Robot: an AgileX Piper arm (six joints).
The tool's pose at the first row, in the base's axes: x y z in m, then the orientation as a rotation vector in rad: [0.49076, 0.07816, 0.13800, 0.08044, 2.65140, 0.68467]
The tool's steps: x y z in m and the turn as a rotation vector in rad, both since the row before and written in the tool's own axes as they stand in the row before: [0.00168, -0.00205, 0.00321, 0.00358, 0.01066, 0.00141]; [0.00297, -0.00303, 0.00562, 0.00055, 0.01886, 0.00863]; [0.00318, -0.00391, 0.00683, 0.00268, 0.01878, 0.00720]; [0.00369, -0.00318, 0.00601, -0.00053, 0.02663, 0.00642]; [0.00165, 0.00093, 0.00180, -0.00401, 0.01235, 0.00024]
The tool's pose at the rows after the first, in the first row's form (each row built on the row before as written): [0.49057, 0.07807, 0.13384, 0.07988, 2.66306, 0.68267]; [0.49011, 0.07838, 0.12682, 0.08554, 2.68242, 0.68873]; [0.48978, 0.07851, 0.11834, 0.08990, 2.70228, 0.69149]; [0.48849, 0.07898, 0.11073, 0.08989, 2.72833, 0.70011]; [0.48749, 0.08085, 0.10920, 0.08525, 2.73861, 0.70848]
